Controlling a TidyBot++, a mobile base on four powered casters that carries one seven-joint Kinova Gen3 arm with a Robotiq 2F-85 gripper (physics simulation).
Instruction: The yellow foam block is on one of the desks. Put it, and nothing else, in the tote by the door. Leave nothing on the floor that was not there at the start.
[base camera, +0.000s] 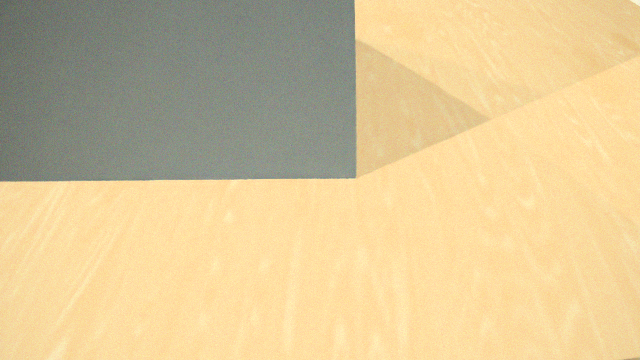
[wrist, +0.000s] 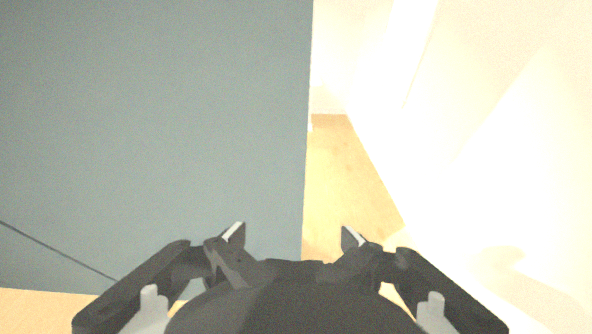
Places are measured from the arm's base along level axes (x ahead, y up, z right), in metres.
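Where they show: gripper, fingertip midpoint: (wrist: 293, 234).
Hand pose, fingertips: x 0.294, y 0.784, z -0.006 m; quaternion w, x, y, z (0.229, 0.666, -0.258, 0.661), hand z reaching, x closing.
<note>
After its pixels a point has its place.
My gripper (wrist: 293, 234) @[x 0.294, y 0.784, z -0.006 m] is open, with its two fingertips wide apart and no object between them in the wrist view. The yellow foam block, the desks and the tote do not show in the base camera view or the wrist view.
A large flat grey panel (base camera: 175, 90) @[x 0.458, y -0.254, z -0.189 m] (wrist: 150, 125) @[x 0.459, y 0.810, z -0.236 m] stands close ahead and fills the left of both views. Right of its edge, wooden floor (base camera: 450, 225) @[x 0.377, y -0.396, z 0.122 m] (wrist: 340, 175) @[x 1.652, y -0.396, z 0.511 m] runs back. A bright, washed-out wall (wrist: 525, 150) @[x 0.788, y 0.548, z 0.981 m] stands at the right in the wrist view.
</note>
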